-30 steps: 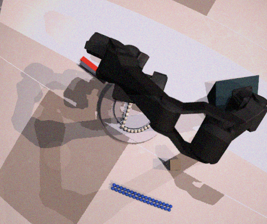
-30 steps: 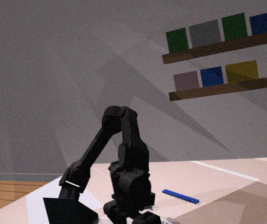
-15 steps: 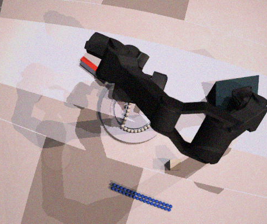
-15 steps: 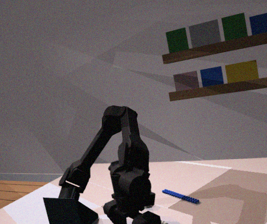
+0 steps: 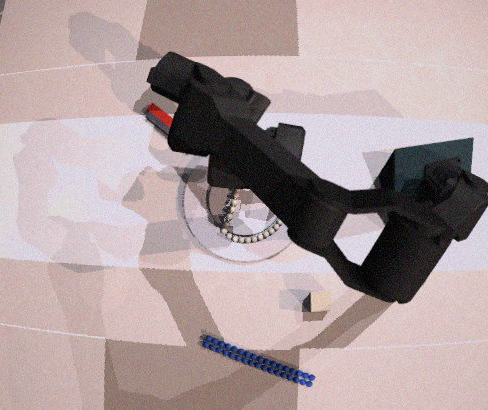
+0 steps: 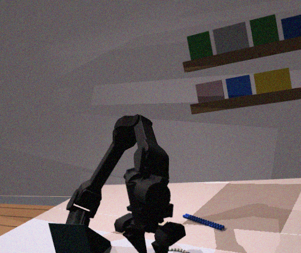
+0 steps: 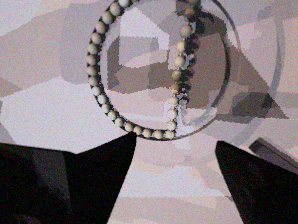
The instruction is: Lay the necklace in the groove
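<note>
Now: the round bead board 50 mm to the left of my gripper tip and 40 mm below it. From my gripper tip the other things lie so: small beige cube: 70 mm behind, 240 mm to the left, 30 mm below; then grey block: 110 mm ahead, 110 mm to the right, 40 mm below.
</note>
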